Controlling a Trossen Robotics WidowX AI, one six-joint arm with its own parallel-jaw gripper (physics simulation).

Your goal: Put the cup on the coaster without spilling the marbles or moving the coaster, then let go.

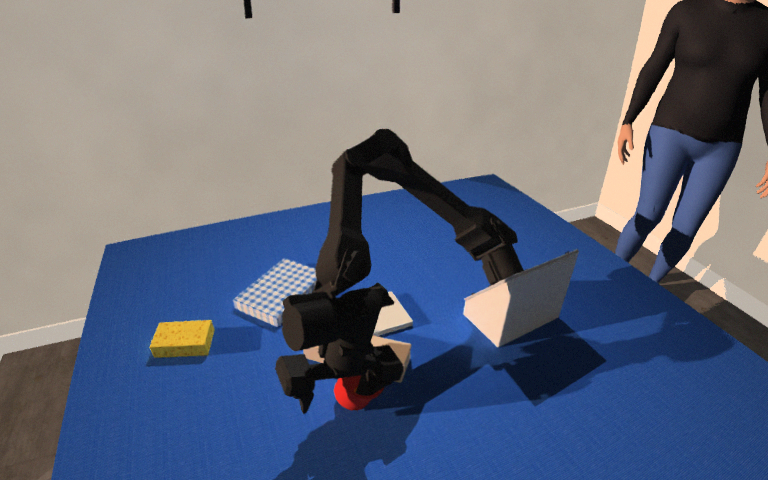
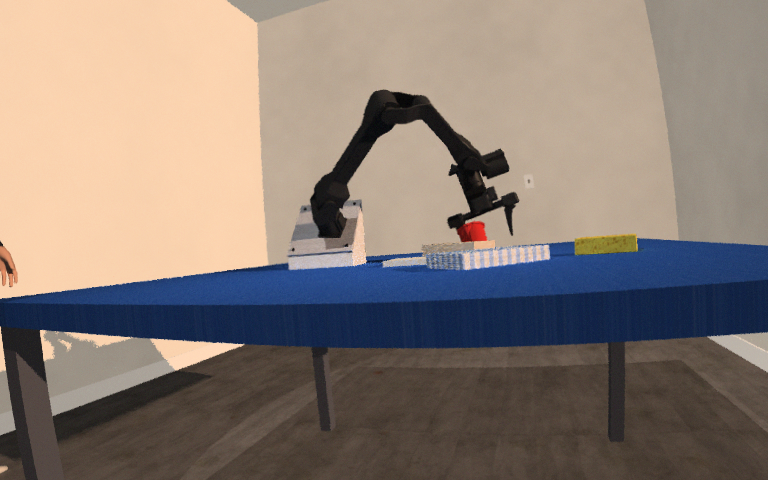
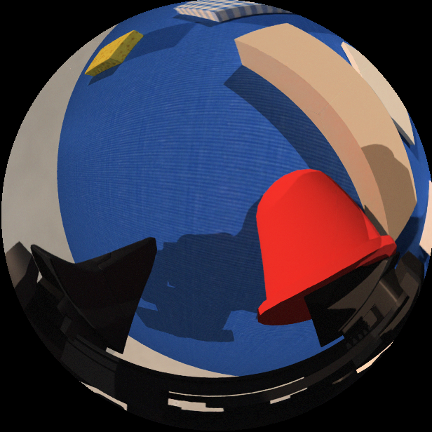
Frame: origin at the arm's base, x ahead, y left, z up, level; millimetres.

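Seen in the pictures: gripper, between the fingertips: [image 1: 330, 407] [image 2: 495, 242]; arm's base, origin of its link: [image 1: 508, 279] [image 2: 332, 227].
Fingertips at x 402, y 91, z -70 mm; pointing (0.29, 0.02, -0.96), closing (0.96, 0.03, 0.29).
Offsets run from my fingertips to a thing's middle.
The red cup @[dx -52, dy -17, dz +9 mm] [image 1: 352, 398] [image 2: 473, 231] [image 3: 305, 235] is on the blue table beside a beige block. It looks tilted, with its rim toward one finger. My gripper [image 1: 334, 401] [image 2: 489, 233] [image 3: 224, 247] is open. One finger overlaps the cup's mouth and seems to reach inside the rim; the other stands well off to the side over the table. No marbles show, as the cup's inside is mostly hidden. A thin off-white square, apparently the coaster @[dx -170, dy -198, dz -24 mm] [image 1: 398, 316] [image 2: 403, 262] [image 3: 382, 82], lies flat beyond the beige block, apart from the cup.
The beige block @[dx -86, dy -107, dz -11 mm] [image 1: 404, 362] [image 2: 453, 247] [image 3: 320, 85] lies between cup and coaster, very close to the cup. A blue-white checked block @[dx +0, dy -349, dz -17 mm] [image 1: 277, 294] [image 2: 492, 257] [image 3: 220, 11] and a yellow sponge @[dx +221, dy -267, dz -15 mm] [image 1: 182, 338] [image 2: 606, 244] [image 3: 114, 52] lie farther off. The white arm base [image 1: 518, 305] [image 2: 328, 257] is behind the coaster.
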